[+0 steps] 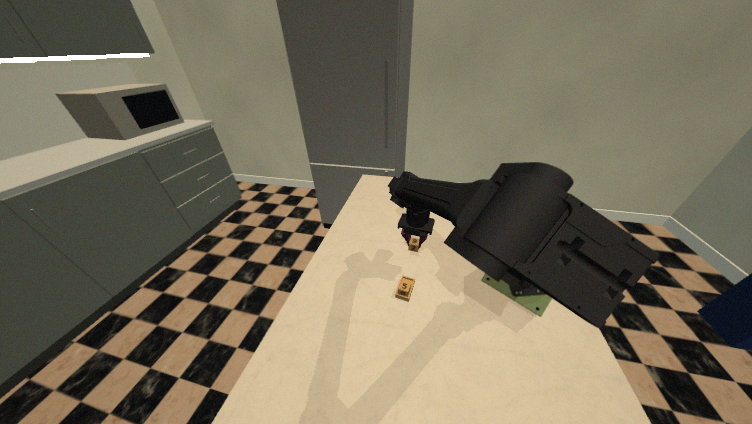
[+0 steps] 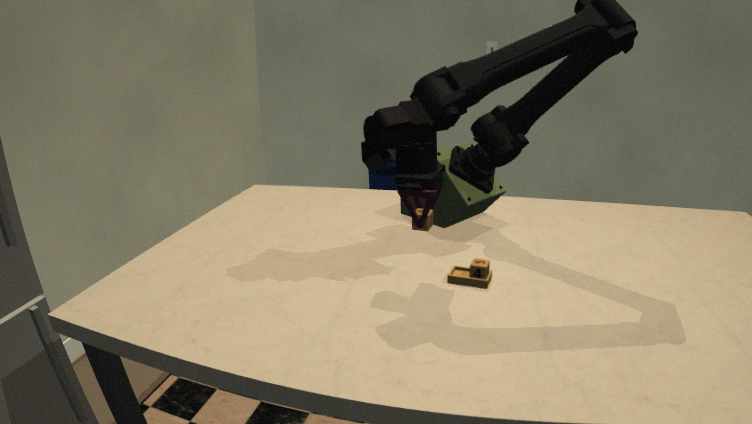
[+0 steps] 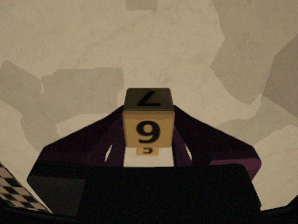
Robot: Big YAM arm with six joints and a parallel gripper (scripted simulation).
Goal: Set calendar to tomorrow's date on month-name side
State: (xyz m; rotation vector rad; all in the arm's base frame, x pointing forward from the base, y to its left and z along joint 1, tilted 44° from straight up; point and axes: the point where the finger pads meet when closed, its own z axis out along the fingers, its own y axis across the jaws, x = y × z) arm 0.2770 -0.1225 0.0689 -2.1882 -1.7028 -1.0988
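The wooden tray is 110 mm below my hand, 100 mm to the left of it and 10 mm ahead of it. From my hand the other things lie so: cube (right at my hand).
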